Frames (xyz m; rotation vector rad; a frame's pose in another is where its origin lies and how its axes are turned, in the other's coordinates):
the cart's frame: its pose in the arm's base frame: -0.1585 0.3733 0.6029 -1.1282 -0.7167 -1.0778
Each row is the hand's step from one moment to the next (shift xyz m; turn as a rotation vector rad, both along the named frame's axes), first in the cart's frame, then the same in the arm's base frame.
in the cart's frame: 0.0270 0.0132 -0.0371 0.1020 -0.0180 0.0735
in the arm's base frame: 0.0196 -0.0428 0.0079 0.0231 0.0376 0.1191
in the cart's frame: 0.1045 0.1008 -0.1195 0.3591 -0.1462 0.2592
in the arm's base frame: 0.1236 -0.1402 0.0207 0.0040 0.1283 0.4484
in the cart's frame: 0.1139 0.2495 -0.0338 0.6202 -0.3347 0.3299
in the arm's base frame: 0.2711 -0.0536 0.0032 -0.0770 0.1052 0.7672
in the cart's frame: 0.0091 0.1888 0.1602 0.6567 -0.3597 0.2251
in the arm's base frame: 0.1893 0.1596 -0.0090 -0.0938 -0.0070 0.7762
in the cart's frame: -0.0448 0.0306 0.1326 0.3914 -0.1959 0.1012
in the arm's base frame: 0.0209 0.1414 -0.0098 -0.0406 -0.0345 0.4461
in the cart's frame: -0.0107 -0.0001 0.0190 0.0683 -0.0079 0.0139
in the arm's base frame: -0.0027 0.0213 -0.0036 0.0173 -0.0082 0.0675
